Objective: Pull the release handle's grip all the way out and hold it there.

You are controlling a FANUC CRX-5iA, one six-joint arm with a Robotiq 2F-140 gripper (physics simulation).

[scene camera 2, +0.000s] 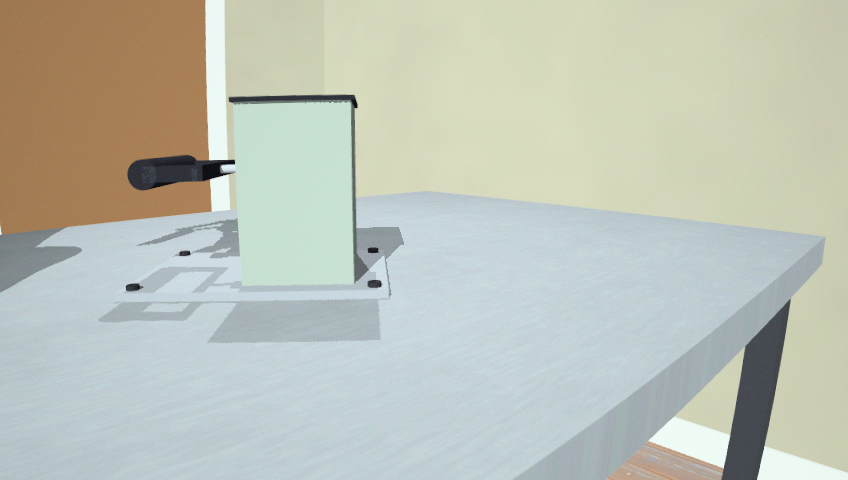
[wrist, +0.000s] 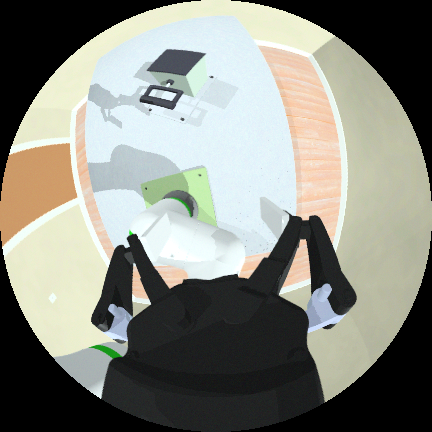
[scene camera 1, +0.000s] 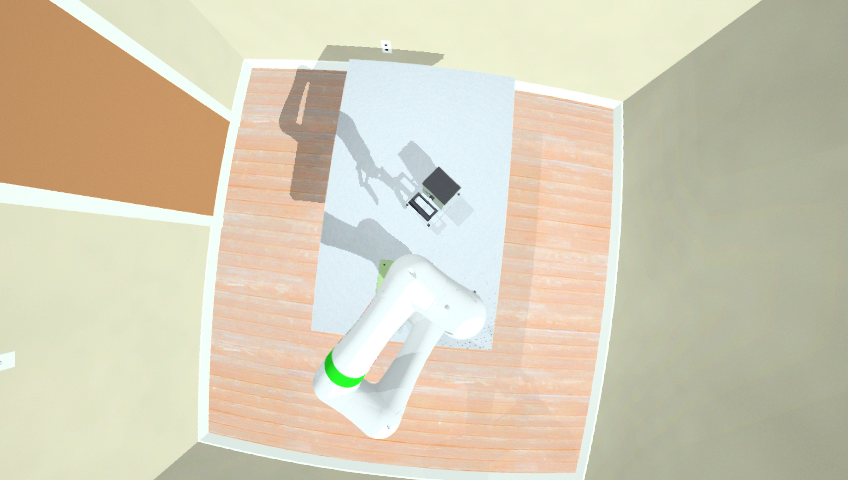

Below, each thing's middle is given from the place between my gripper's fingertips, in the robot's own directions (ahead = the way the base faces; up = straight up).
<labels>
Now: hand 360 mm short of the bolted base plate [wrist: 185, 104], 310 mm above it and 130 mm to the right of it.
</labels>
